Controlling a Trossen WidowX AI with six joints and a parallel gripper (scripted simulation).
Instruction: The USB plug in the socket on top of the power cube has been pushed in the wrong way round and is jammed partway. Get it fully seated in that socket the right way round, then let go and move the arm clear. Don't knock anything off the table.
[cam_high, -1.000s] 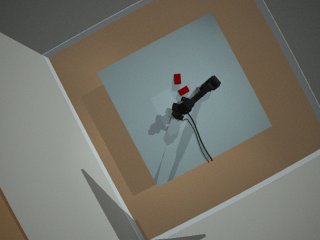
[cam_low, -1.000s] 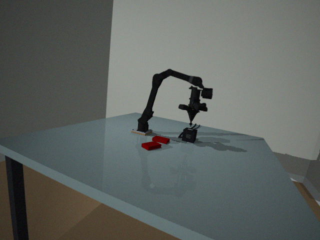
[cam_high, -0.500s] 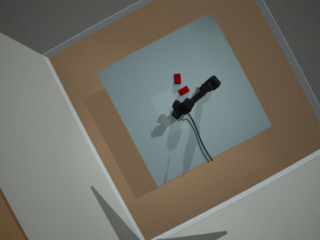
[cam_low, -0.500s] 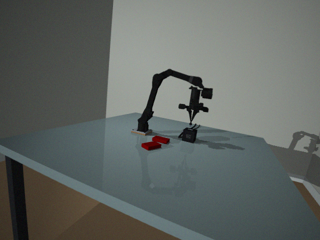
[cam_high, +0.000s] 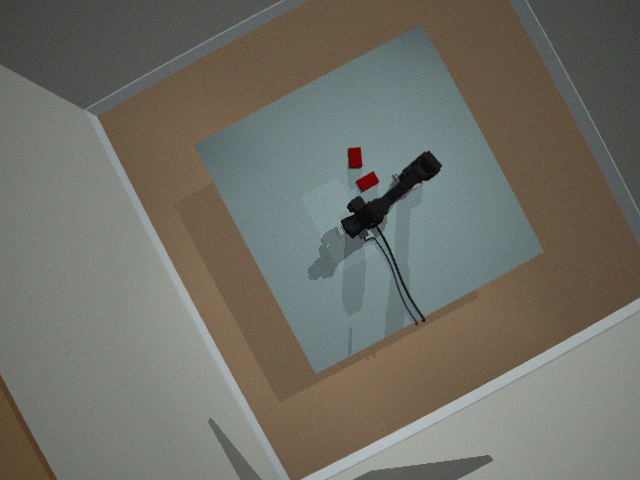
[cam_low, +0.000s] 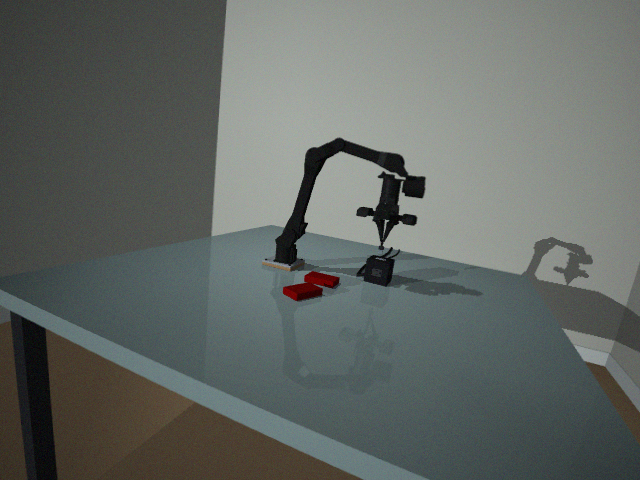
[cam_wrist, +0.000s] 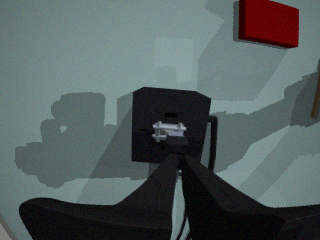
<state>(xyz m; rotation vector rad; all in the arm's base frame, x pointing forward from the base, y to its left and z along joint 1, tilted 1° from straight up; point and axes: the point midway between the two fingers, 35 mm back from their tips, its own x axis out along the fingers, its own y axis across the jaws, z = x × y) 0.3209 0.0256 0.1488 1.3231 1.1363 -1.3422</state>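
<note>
The silver USB plug lies 20 mm below my gripper tip.
</note>
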